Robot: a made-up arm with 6 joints.
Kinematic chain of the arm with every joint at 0, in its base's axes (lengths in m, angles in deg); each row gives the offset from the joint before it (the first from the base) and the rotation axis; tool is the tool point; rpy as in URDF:
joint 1: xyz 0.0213 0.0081 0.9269 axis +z
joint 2: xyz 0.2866 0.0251 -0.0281 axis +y
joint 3: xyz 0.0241 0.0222 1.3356 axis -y
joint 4: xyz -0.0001 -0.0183 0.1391 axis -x
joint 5: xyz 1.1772 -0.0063 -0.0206 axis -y
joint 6: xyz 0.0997 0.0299 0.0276 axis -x
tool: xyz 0.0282 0.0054 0.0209 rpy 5.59 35.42 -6
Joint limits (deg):
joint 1: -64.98..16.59
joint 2: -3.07..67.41
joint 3: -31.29..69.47
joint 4: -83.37..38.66
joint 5: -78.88..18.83
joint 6: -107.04..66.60
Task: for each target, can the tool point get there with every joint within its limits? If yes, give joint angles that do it. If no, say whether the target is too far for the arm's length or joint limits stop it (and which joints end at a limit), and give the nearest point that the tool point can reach.
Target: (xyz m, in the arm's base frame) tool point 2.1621 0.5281 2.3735
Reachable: yes | joints 10.12 28.40 36.34 -68.91 -56.19 15.52
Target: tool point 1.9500 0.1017 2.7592
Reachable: yes | joints 2.94 21.76 48.53 24.41 -48.21 -80.94
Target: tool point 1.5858 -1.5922 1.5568
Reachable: yes | joints -48.80 33.79 11.04 -42.25 -70.84 -45.99
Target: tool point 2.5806 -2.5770 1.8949
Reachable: no: too far | nearest point 2.0072 -1.9978 1.6526 | short by 0.850 m
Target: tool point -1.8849 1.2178 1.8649
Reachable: no: joint limits stop it (at a limit: joint 1, joint 2, joint 3, joint 4, joint 5, joint 6) | nearest point 0.4021 0.3025 3.4594 | short by 2.934 m
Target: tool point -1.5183 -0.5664 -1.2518
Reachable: no: joint limits stop it (at a limit: joint 1, joint 2, joint 3, joint 4) | nearest point 0.5646 -1.2493 0.1370 | short by 2.595 m
